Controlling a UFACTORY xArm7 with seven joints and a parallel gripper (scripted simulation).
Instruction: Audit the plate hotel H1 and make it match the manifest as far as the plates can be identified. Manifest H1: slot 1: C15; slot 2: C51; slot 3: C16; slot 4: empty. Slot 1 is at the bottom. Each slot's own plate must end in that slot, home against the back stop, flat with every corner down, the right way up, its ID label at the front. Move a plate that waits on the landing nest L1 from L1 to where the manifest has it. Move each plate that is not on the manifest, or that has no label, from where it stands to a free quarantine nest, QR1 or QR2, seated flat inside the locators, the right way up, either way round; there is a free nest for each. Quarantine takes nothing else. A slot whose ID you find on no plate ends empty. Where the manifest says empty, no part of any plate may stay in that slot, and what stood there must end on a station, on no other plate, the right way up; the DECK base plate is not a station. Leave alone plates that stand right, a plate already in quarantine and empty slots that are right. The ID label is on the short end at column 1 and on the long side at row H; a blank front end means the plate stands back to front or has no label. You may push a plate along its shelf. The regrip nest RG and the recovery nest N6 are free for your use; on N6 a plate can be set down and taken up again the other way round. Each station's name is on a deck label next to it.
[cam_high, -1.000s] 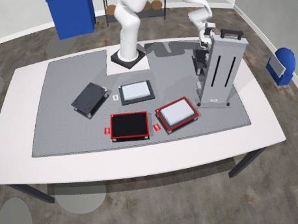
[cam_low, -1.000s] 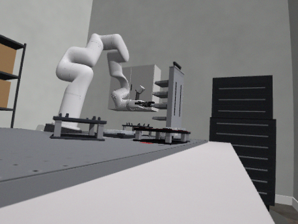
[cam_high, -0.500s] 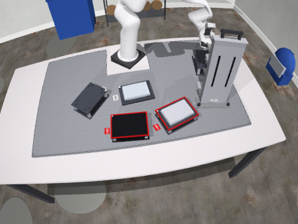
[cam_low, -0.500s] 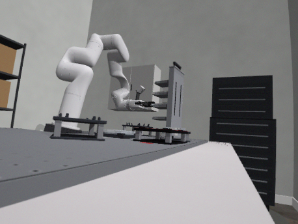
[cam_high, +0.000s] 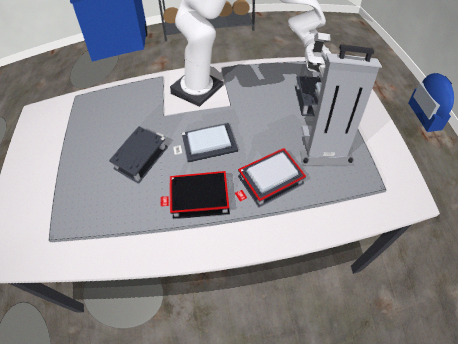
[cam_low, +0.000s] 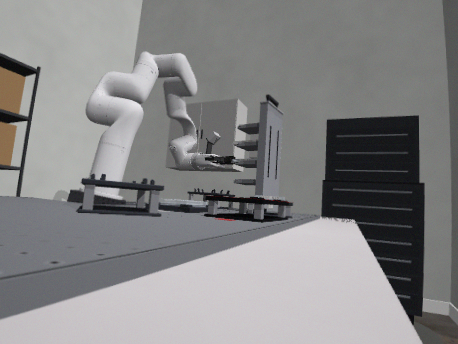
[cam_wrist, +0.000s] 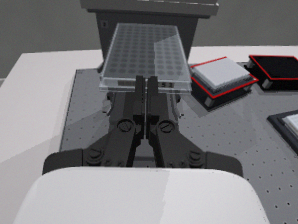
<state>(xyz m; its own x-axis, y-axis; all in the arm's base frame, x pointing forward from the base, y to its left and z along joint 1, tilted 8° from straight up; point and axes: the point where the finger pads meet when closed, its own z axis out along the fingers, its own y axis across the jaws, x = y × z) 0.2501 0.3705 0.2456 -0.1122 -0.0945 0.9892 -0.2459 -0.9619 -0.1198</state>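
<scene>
The plate labelled C16 lies 9 cm ahead of my hand, 6 cm above it and 2 cm to the right of it. From my hand the other things lie so: RG label: 20 cm below, 18 cm behind, 5 cm to the left; then H1 label: 20 cm below, 8 cm to the left, 7 cm ahead; then white plate: 26 cm to the right, 21 cm ahead, 15 cm below.
</scene>
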